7 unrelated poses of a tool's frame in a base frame.
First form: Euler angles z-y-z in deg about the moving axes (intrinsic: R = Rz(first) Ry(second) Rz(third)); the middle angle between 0 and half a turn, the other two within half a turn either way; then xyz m.
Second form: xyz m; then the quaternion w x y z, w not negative. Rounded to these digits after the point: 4 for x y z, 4 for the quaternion.
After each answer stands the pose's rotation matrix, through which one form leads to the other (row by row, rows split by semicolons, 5 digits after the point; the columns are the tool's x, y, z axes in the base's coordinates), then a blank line. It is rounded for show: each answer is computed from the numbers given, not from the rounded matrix.
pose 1, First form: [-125.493 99.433 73.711 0.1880 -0.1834 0.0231]
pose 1, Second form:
[0.1880 -0.1834 0.0231 0.5817 0.7522 -0.1272 -0.2823]
0.80819 0.13703 -0.57275; -0.51987 -0.29093 -0.80318; -0.27669 0.94688 -0.16389

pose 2, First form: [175.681 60.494 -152.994 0.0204 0.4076 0.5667]
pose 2, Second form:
[0.0204 0.4076 0.5667 0.8470 -0.1360 -0.4850 0.1699]
0.47176 -0.15591 -0.86783; 0.41975 0.90527 0.06554; 0.77541 -0.39519 0.49251

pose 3, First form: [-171.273 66.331 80.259 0.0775 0.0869 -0.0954]
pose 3, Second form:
[0.0775 0.0869 -0.0954 0.5867 0.4439 -0.3197 -0.5971]
0.08240 0.41675 -0.90528; -0.98448 -0.10720 -0.13896; -0.15496 0.90268 0.40145

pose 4, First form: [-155.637 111.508 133.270 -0.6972 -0.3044 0.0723]
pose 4, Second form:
[-0.6972 -0.3044 0.0723 0.5521 0.4806 -0.6726 -0.1091]
0.07144 -0.52594 -0.84752; -0.76696 0.51428 -0.38379; 0.63771 0.67743 -0.36663

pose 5, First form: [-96.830 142.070 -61.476 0.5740 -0.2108 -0.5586]
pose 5, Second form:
[0.5740 -0.2108 -0.5586 0.0612 0.2872 0.9011 -0.3192]
-0.82759 0.55655 -0.07310; 0.47847 0.63131 -0.61034; -0.29353 -0.54008 -0.78876

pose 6, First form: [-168.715 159.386 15.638 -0.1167 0.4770 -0.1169]
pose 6, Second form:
[-0.1167 0.4770 -0.1169 0.0417 0.9832 -0.0374 -0.1740]
0.93665 -0.05898 -0.34526; -0.08797 -0.99374 -0.06890; -0.33904 0.09490 -0.93597

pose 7, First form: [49.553 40.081 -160.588 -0.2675 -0.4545 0.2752]
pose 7, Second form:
[-0.2675 -0.4545 0.2752 0.5319 -0.3309 -0.0891 -0.7744]
-0.21523 0.88272 0.41771; -0.76479 -0.41834 0.48999; 0.60727 -0.21400 0.76513

